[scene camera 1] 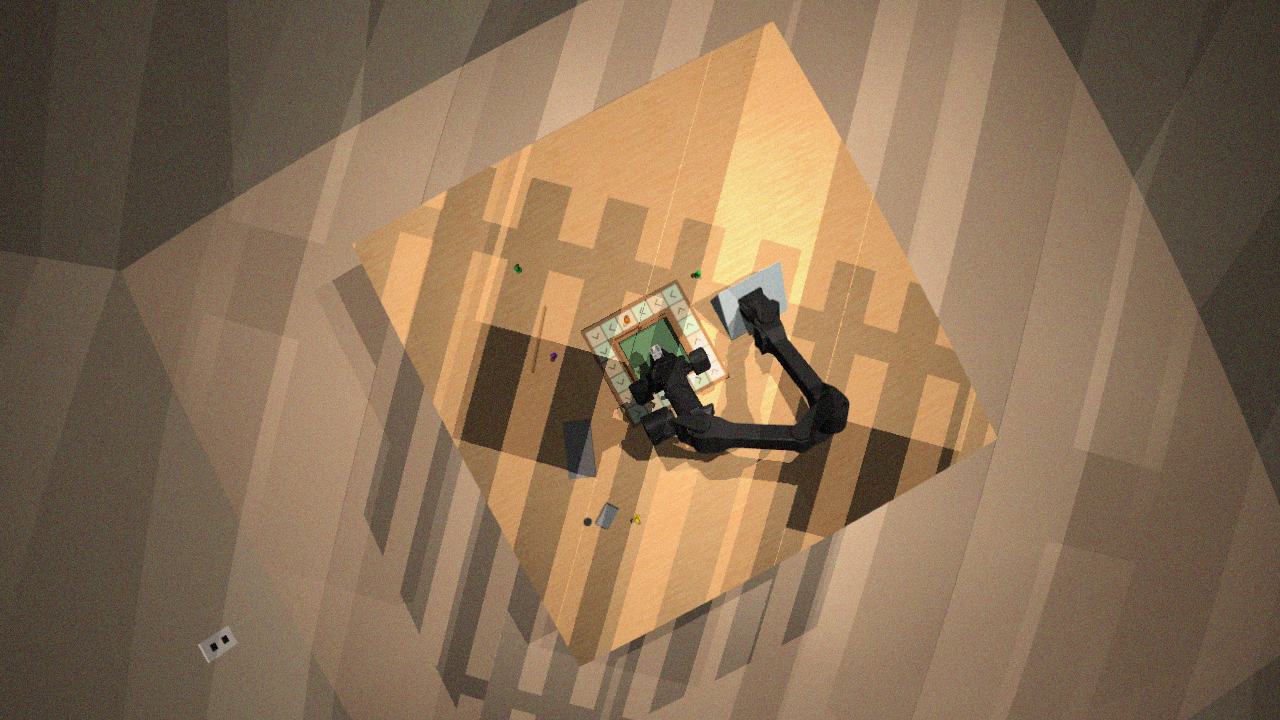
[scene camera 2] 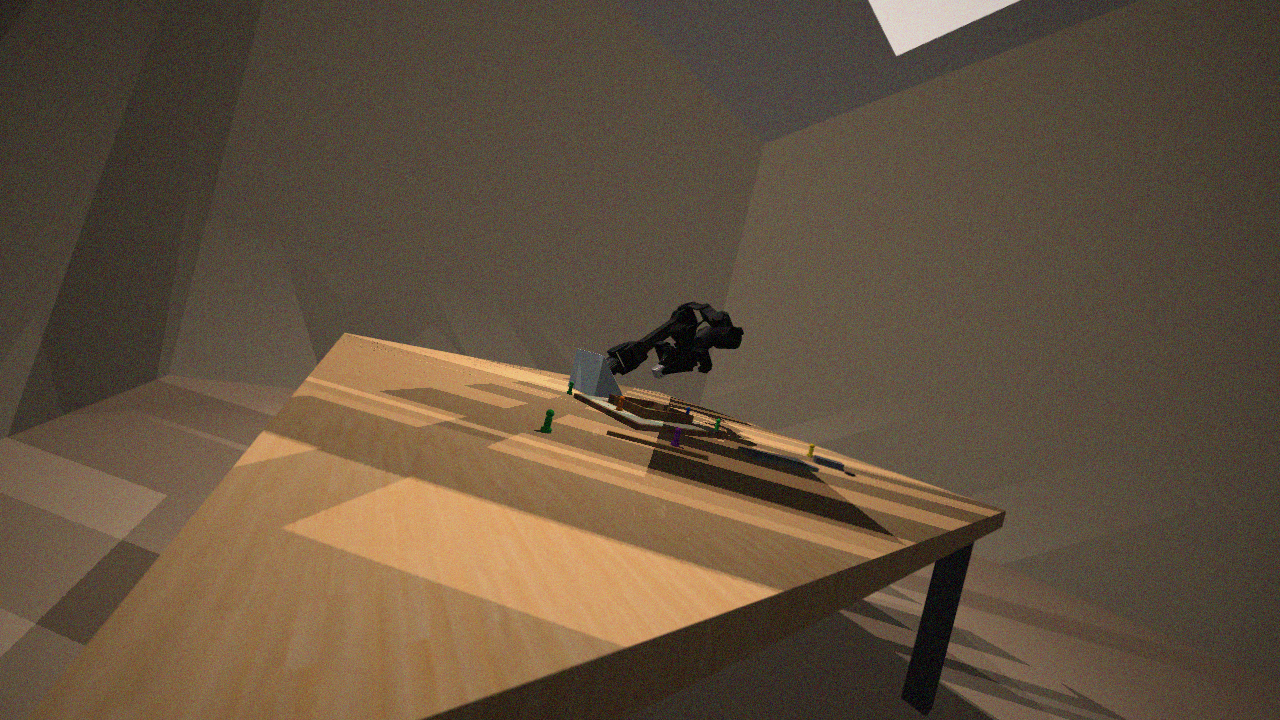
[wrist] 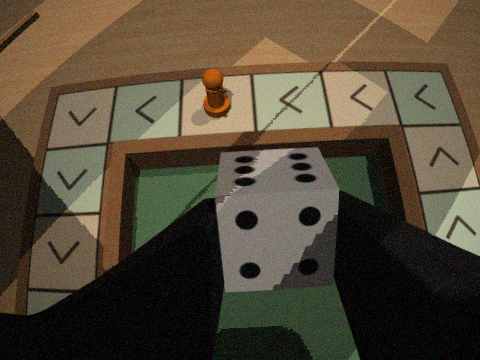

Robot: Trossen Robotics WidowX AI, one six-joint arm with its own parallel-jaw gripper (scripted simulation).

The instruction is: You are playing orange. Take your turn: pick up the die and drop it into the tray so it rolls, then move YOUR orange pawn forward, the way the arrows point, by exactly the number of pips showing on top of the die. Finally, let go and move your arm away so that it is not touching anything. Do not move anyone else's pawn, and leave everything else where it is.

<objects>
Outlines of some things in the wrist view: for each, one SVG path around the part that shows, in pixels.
My gripper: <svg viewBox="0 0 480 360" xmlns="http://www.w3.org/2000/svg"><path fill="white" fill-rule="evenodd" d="M215 197L205 197L193 205L192 209L153 236L147 244L137 248L132 256L125 257L104 275L76 289L76 292L65 296L65 299L51 305L51 308L28 316L0 312L0 360L213 360L224 296ZM339 191L333 277L360 360L480 360L480 256L473 255L472 252L465 251L464 248L459 248L440 237L432 236L432 233L425 232L416 225L401 220L400 217L389 215L381 208L372 207L371 204L347 192Z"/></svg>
A white die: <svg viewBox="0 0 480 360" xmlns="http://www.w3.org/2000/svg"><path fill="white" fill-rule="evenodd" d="M319 147L220 153L215 189L215 205L225 292L313 288L333 285L337 243L337 212L339 212L339 185L333 180L331 169L325 163Z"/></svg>
</objects>
